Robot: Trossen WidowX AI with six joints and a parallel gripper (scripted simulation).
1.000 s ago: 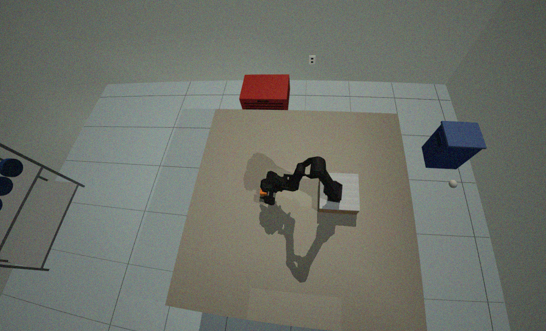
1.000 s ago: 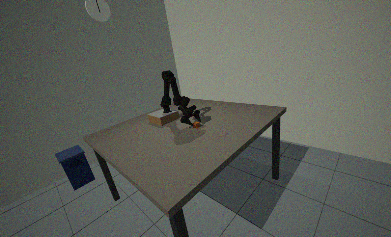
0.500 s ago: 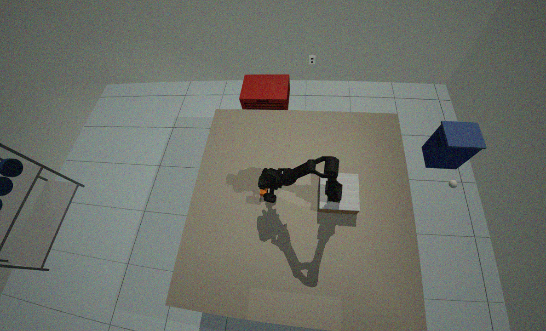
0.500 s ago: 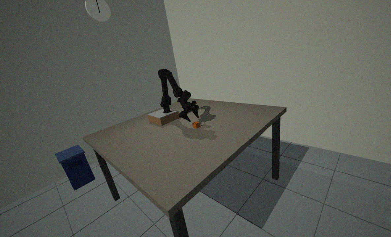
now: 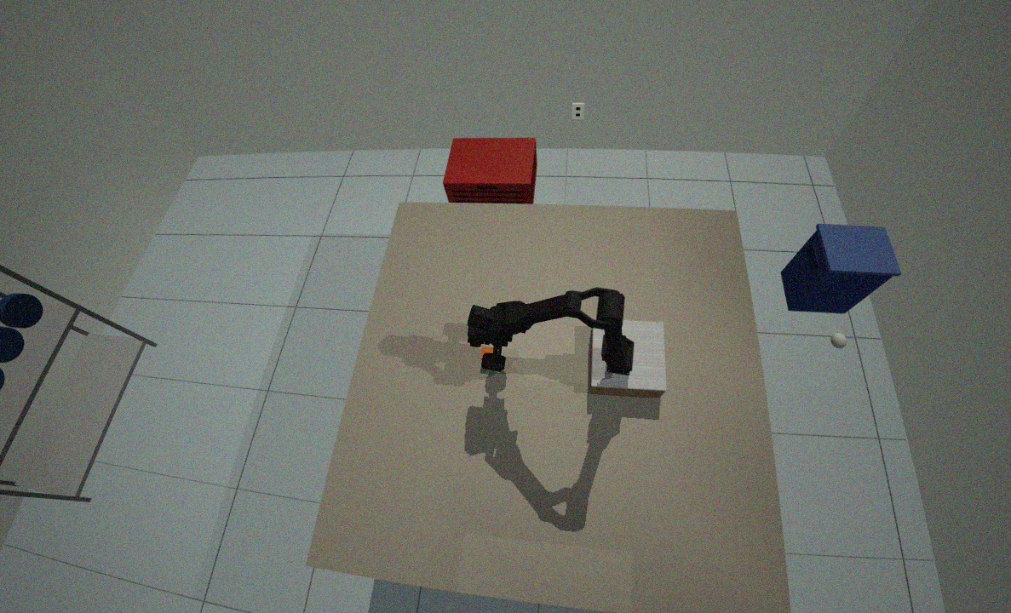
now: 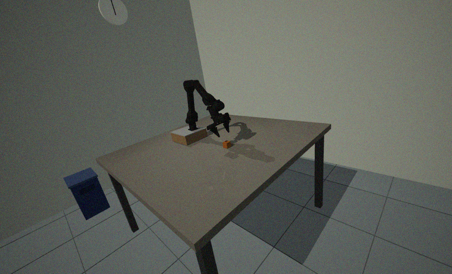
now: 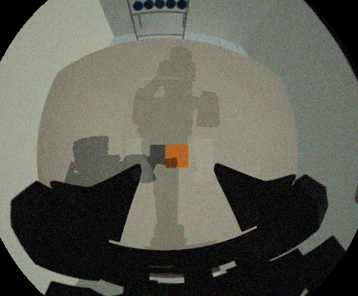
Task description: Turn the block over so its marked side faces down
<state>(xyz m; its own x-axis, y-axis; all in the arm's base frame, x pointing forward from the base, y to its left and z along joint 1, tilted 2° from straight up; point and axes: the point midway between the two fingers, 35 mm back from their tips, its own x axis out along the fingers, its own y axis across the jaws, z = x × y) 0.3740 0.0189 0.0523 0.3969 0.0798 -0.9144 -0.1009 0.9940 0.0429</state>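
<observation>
My gripper tip is now 7 cm above the small orange block.
</observation>
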